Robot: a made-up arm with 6 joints.
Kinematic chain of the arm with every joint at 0, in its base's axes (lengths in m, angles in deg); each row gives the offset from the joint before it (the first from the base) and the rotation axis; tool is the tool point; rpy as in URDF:
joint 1: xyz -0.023 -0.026 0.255 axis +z
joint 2: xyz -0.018 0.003 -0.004 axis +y
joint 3: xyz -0.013 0 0.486 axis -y
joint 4: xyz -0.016 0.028 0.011 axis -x
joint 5: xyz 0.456 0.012 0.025 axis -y
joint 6: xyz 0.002 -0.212 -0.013 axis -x
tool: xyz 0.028 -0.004 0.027 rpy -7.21 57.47 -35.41
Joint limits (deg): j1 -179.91..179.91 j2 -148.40..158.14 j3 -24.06..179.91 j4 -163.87..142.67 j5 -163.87..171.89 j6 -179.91..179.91
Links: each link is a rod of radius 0.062 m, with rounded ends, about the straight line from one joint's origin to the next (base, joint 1, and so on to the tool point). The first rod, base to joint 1, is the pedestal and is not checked.
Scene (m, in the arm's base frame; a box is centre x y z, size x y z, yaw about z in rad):
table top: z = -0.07
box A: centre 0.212 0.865 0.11 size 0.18 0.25 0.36 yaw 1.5
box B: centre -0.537 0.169 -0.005 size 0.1 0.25 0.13 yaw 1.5
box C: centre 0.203 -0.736 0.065 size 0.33 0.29 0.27 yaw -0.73
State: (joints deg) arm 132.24 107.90 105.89 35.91 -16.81 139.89
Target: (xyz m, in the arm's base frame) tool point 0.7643 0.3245 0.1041
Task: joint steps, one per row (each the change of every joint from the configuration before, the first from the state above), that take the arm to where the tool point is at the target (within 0.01 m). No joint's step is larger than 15 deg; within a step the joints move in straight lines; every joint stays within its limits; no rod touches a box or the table.
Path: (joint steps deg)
1: -12.01 -5.43 0.07 0.38 -4.58 1.22
2: -12.01 -5.43 0.08 0.38 -4.57 1.21
3: -12.00 -5.43 0.07 0.37 -4.58 1.22
4: -12.01 -5.43 0.08 0.38 -4.57 1.22
5: -12.01 -5.44 0.07 0.38 -4.58 1.22
6: -9.52 0.49 -14.02 -7.16 0.90 0.21
7: -9.51 0.49 -14.01 -7.17 0.91 0.21
8: -9.52 0.49 -14.02 -7.16 0.90 0.22
9: -9.51 0.48 -14.02 -7.16 0.90 0.21

